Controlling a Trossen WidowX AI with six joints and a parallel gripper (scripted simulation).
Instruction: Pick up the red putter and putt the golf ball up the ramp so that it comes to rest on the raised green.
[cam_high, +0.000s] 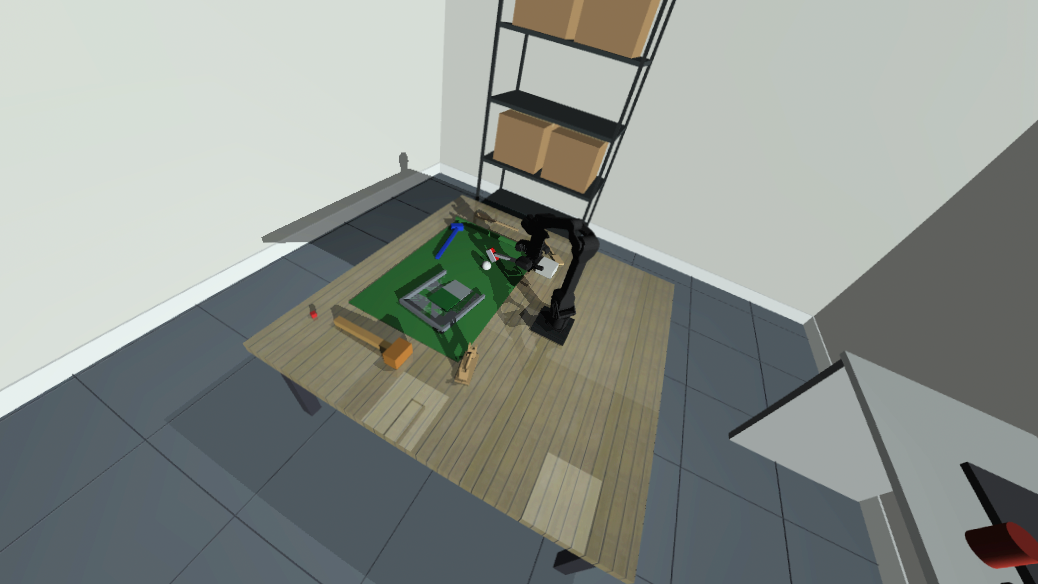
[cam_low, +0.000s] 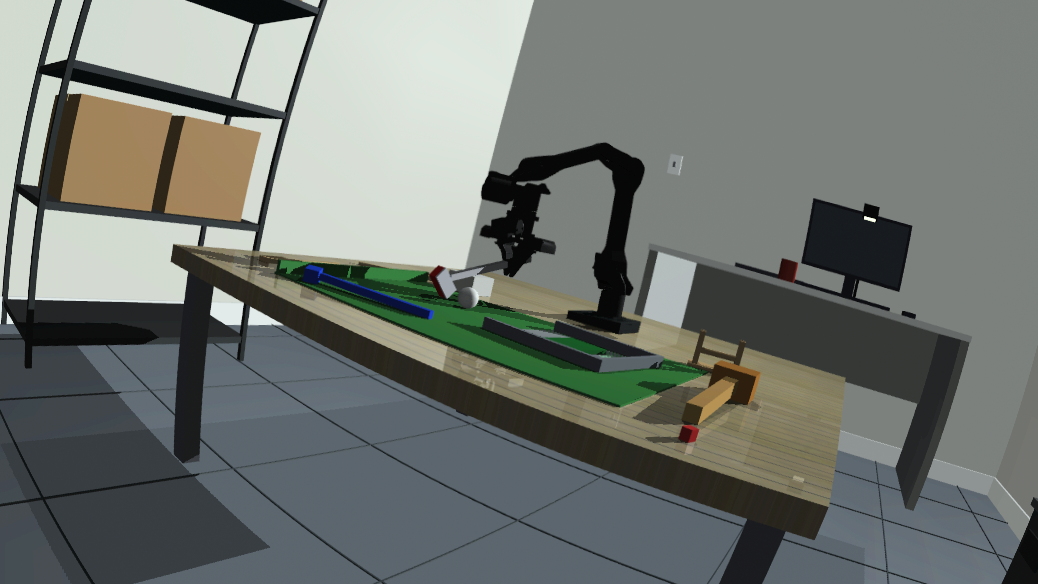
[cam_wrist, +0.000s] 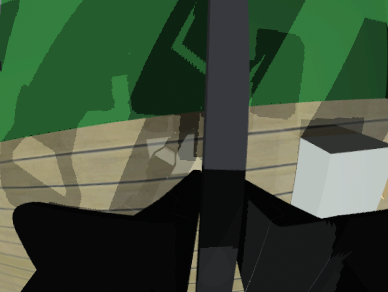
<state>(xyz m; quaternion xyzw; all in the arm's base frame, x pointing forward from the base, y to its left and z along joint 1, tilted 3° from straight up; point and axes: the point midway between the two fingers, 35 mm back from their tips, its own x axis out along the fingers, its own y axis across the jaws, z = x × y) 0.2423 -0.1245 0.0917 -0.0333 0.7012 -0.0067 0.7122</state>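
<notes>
Right now my gripper tip is 90 mm short of the red putter and 10 mm to the right of it. Round my gripper tip: blue putter (430 mm ahead, 50 mm to the left, 50 mm below); then white block (140 mm to the right, 50 mm below, 20 mm behind); then white golf ball (180 mm ahead, 70 mm to the left, 50 mm below).
</notes>
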